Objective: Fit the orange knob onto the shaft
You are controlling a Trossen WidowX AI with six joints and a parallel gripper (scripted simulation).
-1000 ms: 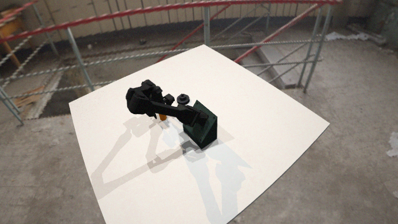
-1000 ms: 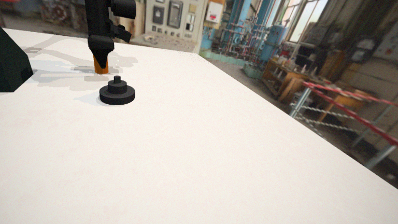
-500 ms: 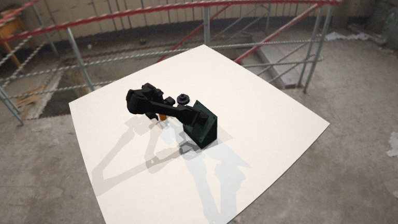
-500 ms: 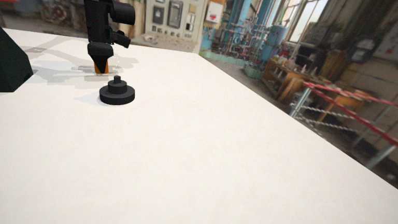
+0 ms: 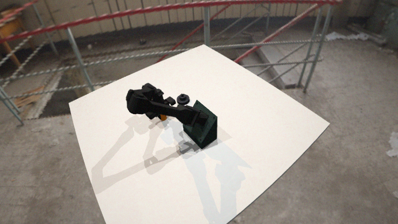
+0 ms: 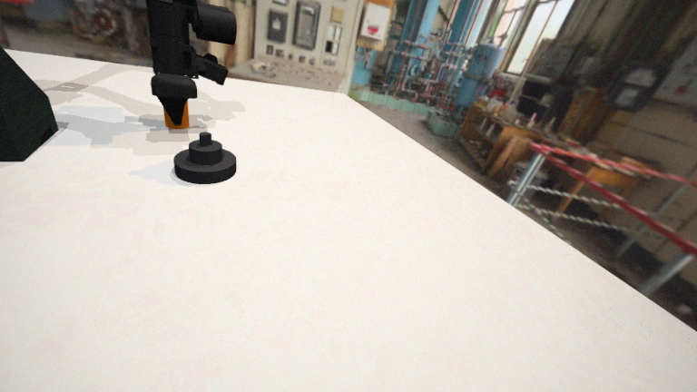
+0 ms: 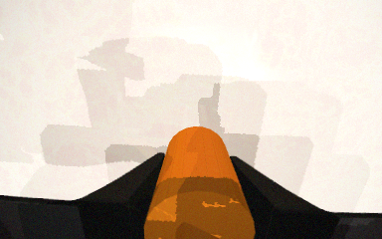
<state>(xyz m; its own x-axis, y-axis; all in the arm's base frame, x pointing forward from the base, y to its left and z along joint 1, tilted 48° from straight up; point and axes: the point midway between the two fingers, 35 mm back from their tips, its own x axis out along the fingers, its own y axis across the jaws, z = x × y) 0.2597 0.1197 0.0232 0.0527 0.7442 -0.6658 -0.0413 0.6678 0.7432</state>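
Right now my gripper tip is 190 mm to the left of the dark round pedestal, 40 mm short of it and 20 mm below it. Also, from my gripper tip: orange knob: 20 mm above.
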